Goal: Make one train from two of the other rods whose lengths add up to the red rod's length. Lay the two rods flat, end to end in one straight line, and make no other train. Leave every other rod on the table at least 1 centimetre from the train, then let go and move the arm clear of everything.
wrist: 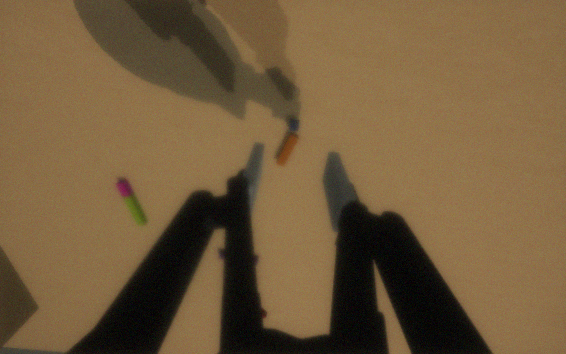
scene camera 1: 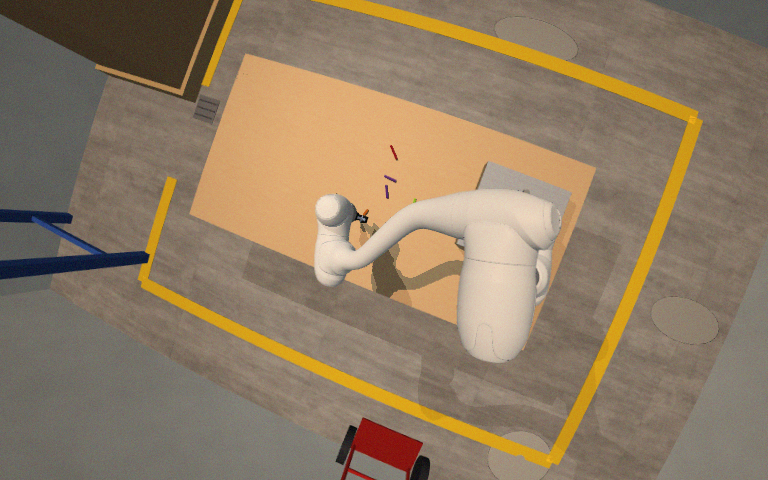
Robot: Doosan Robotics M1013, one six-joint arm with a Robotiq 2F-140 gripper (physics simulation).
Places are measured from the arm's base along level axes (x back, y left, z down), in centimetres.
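Pixels of known places: gripper, fingertip midpoint: (wrist: 294, 162).
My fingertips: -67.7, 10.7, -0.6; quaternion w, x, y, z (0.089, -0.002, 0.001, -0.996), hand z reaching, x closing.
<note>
Ahead of a thing's pixels: the offset from my fingertips to its top centre, as dx, dy, dz. Level surfaces: height alone.
The red rod {+8.8, -32.3, +7.8} (scene camera 1: 393, 152) lies flat on the table; a bit of it (wrist: 264, 313) shows beside a finger in the wrist view. A purple rod {+9.4, -20.1, +7.8} (scene camera 1: 390, 178) and a darker purple rod {+9.0, -13.9, +7.8} (scene camera 1: 386, 191) lie apart, at an angle to each other. An orange rod {+0.9, -2.4, +7.8} (scene camera 1: 365, 212) (wrist: 287, 149) lies with a short blue rod {+0.0, +0.5, +7.8} (wrist: 294, 125) close to its end; whether they touch is unclear. A green rod {+22.5, -10.4, +7.8} (scene camera 1: 415, 200) (wrist: 135, 209) lies end to end with a magenta rod {+22.7, -6.9, +7.8} (wrist: 124, 187). My gripper (scene camera 1: 362, 218) (wrist: 294, 162) is partly open and empty, above the orange rod, which shows between its fingertips.
The tan table {dz +8.8} (scene camera 1: 294, 113) bears the rods. A grey plate (scene camera 1: 526, 183) lies at the table's right, partly under the arm (scene camera 1: 441, 215). The arm hides part of the table. Arm shadows fall beside the blue rod.
</note>
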